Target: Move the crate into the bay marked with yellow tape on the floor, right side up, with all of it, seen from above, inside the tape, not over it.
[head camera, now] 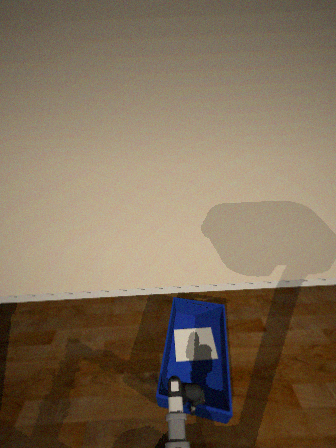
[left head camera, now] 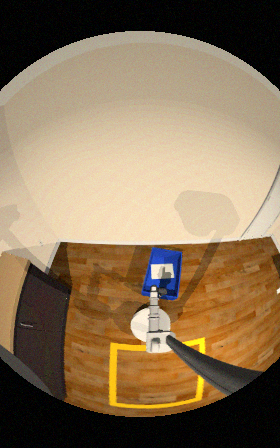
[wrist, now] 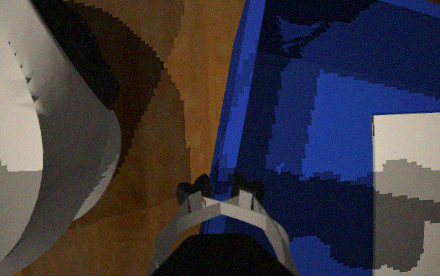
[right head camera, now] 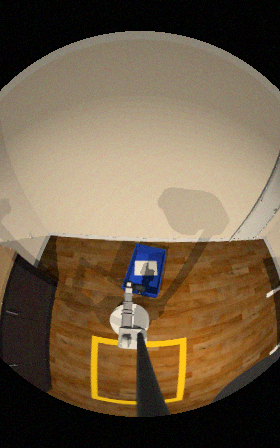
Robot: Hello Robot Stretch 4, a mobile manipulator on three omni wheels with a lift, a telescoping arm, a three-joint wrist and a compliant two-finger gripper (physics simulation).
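Places are measured from the robot's base along level axes (x ahead, y left, z up), in centimetres.
Pixels of known places: gripper, fingertip midpoint: (head camera: 191, 405) (left head camera: 158, 294) (wrist: 220, 188).
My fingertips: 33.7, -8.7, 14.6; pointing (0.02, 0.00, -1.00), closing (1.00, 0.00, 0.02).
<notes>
For each thing: its top centre in the pictures, then the offset to it from my fingertips, as dx, dy, dz. "*": a spot on its surface instead.
- blue crate at its top centre: (head camera: 196, 342) (right head camera: 145, 267) (left head camera: 163, 270) +28.5, -6.6, +4.6
- pale sheet at its top centre: (wrist: 431, 201) (head camera: 194, 343) (right head camera: 145, 267) (left head camera: 162, 270) +35.8, -7.7, -14.9
- yellow tape at a spot on its surface: (left head camera: 113, 375) * -112.0, +47.2, -17.3
The blue crate (head camera: 184, 369) (left head camera: 167, 257) (right head camera: 150, 255) (wrist: 335, 125) is right side up on the wooden floor, near the wall, with a pale sheet (head camera: 182, 340) (wrist: 405, 140) on its bottom. My gripper (head camera: 193, 399) (left head camera: 161, 292) (right head camera: 137, 288) (wrist: 220, 188) is shut on the crate's near wall: in the wrist view one fingertip is outside it and the other inside. The yellow tape (left head camera: 113, 375) (right head camera: 94, 370) outlines the bay on my base's other side, away from the crate. The arm and mast hide parts of the tape.
My round white base (left head camera: 140, 325) (right head camera: 117, 318) (wrist: 20, 110) stands between the crate and the bay, close to the crate's near end. A dark cabinet (left head camera: 42, 340) (right head camera: 30, 320) stands at the left. The beige wall (head camera: 125, 200) rises behind the crate's far end.
</notes>
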